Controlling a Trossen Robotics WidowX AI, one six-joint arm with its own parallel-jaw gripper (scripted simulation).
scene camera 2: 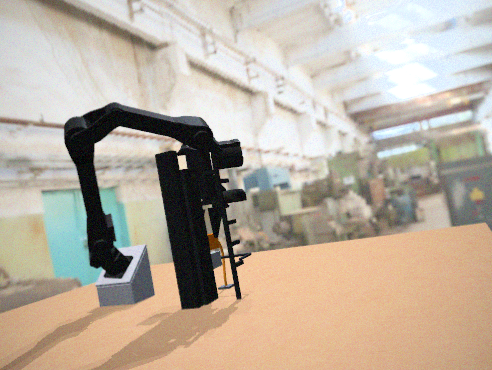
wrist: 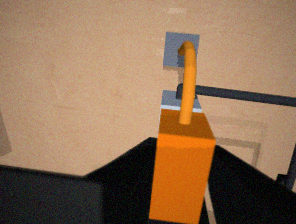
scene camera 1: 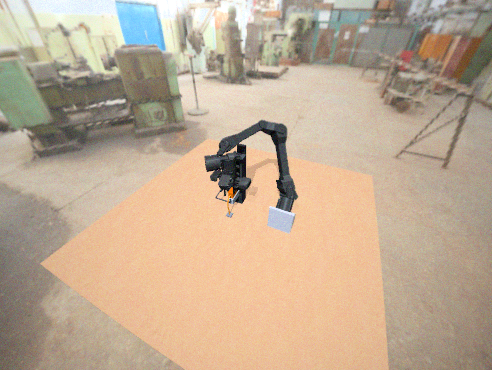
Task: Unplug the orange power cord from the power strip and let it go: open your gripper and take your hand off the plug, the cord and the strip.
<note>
In view: the gripper [scene camera 2: 211, 238].
The gripper shows as well in the wrist view [wrist: 181, 149].
</note>
